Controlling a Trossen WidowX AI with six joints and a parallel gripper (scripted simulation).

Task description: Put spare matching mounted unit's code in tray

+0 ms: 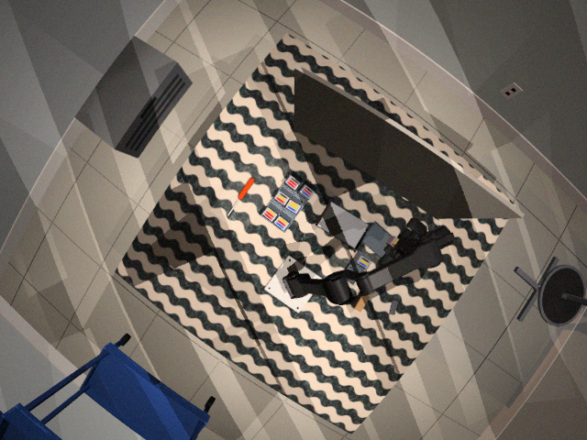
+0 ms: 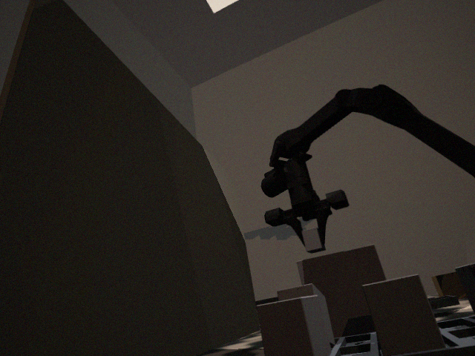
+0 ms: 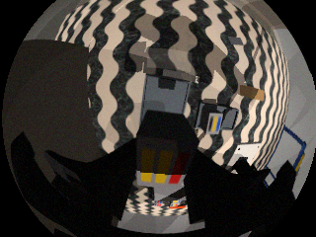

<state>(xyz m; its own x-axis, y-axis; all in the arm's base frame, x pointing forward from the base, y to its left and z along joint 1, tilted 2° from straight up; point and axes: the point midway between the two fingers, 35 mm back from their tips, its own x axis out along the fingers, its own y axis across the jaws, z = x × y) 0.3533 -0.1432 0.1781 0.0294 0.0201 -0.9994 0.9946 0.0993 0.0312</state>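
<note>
Now: gripper tip 15 cm above the grey tray. Round my gripper tip: spare unit 2 cm above; then grey mounted unit 7 cm behind, 17 cm to the left, 10 cm below; then large grey panel 17 cm ahead, 22 cm to the left, 7 cm above.
</note>
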